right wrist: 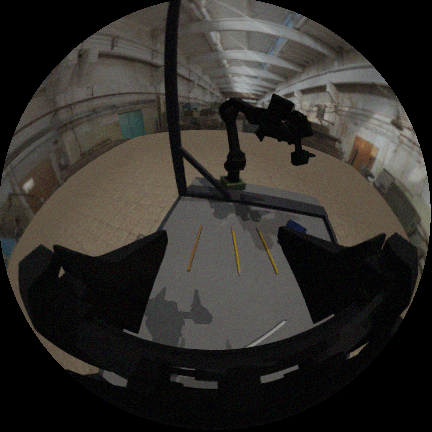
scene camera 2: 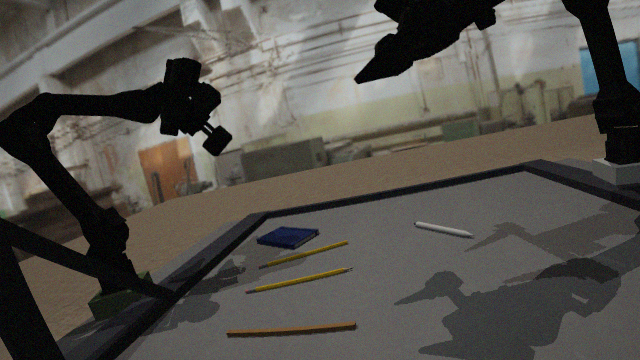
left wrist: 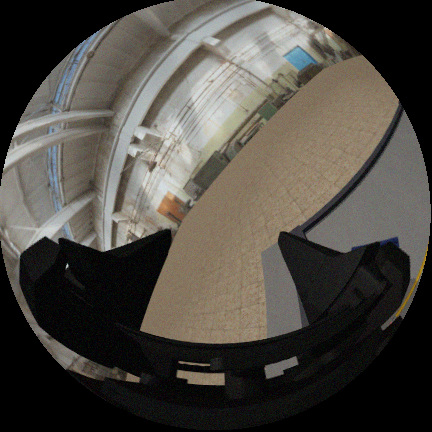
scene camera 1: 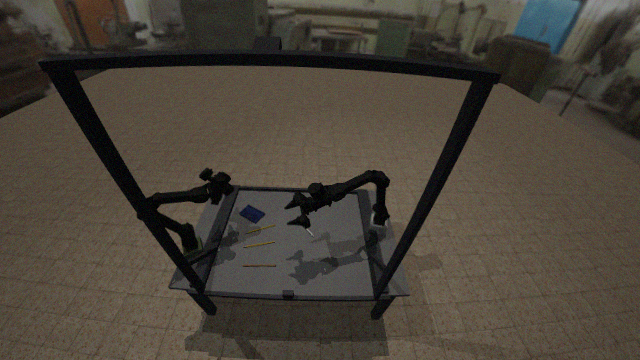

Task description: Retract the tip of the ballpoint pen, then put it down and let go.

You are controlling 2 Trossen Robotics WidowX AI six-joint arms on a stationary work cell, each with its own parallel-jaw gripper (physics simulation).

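Frame: origin at the left arm's base, x left, y back, z up, level; centimetres.
Seen in the pictures: left gripper, fingertip midpoint: [right wrist: 313,143] [scene camera 2: 205,126] [left wrist: 226,236] [scene camera 1: 217,173]; right gripper, fingertip midpoint: [right wrist: 223,234] [scene camera 2: 361,75] [scene camera 1: 285,216]; left arm's base, origin of the base link: [right wrist: 232,179] [scene camera 1: 191,245]; right arm's base, origin of the base link: [scene camera 2: 626,160] [scene camera 1: 379,220].
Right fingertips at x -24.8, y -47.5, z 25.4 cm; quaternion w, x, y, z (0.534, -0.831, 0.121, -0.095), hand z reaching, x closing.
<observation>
Pixels of each thing's middle, then the offset from my right fingertips to it. Level surfaces: height alone.
- white ballpoint pen, body centre: [scene camera 2: 442,229] [right wrist: 265,336] [scene camera 1: 306,228] dx +7.7, dy -15.7, dz -28.9 cm
- grey table, its level: dz -29.4 cm
- dark blue notebook, body centre: [scene camera 2: 287,236] [right wrist: 293,234] [scene camera 1: 252,213] dx +34.5, dy +9.5, dz -28.8 cm
- orange-brown stick, body centre: [scene camera 2: 287,331] [right wrist: 194,245] [scene camera 1: 259,265] dx -1.4, dy +18.0, dz -29.0 cm
A white ballpoint pen [scene camera 1: 310,232] [scene camera 2: 443,229] [right wrist: 270,333] lies flat on the grey table [scene camera 1: 300,280] [scene camera 2: 380,320]. In scene camera 2 its tapered end points right; whether the tip is out is too small to tell. My right gripper [scene camera 1: 287,215] [right wrist: 223,234] is open and empty, above the table and apart from the pen. Part of the pen is hidden by the gripper in scene camera 1 and in the right wrist view. My left gripper [left wrist: 226,236] is open and empty, raised near the table's back left corner, far from the pen.
A dark blue notebook [scene camera 1: 252,214] [scene camera 2: 287,237] [right wrist: 296,226] lies at the back left. Two yellow pencils and an orange-brown stick [scene camera 1: 259,265] [scene camera 2: 291,330] [right wrist: 195,250] lie in front of it. A black frame [scene camera 1: 280,59] surrounds the table.
</observation>
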